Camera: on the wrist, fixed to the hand. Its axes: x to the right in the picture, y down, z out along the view.
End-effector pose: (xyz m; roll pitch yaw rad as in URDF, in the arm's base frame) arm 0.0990 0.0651 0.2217 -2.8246 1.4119 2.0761
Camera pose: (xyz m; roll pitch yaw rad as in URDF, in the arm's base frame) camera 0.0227 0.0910 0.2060 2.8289 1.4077 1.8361
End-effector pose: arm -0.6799 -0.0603 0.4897 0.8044 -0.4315 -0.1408
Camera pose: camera -0.6294 -0.0892 0.4318 0.3955 -0.4496 -0.1031
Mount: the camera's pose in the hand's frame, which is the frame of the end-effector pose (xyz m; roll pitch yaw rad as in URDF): 0.0249 -0.0691 -0.0367 -0.3926 0.0117 0.0368
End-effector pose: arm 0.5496 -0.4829 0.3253 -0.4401 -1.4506 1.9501
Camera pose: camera 0.6197 -0.4477 0.3496 -1.0228 -1.4216 2.1417
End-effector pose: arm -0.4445 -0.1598 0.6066 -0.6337 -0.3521 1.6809
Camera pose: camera -0.3697 -0.1320 0.6258 -1.0344 -0.3208 1.7048
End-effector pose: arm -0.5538 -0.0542 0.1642 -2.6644 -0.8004 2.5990
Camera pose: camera -0.5521 -0.1072 0.2269 -3.0184 -0.7932 2.5447
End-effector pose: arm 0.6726 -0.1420 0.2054 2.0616 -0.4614 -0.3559
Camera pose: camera 0.7343 -0.0957 0.1774 1.6725 -0.4994 -0.3639
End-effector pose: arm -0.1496 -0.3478 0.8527 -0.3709 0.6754 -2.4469
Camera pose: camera -0.2099 -0.2969 0.8300 -0.7388 0.6993 -2.4076
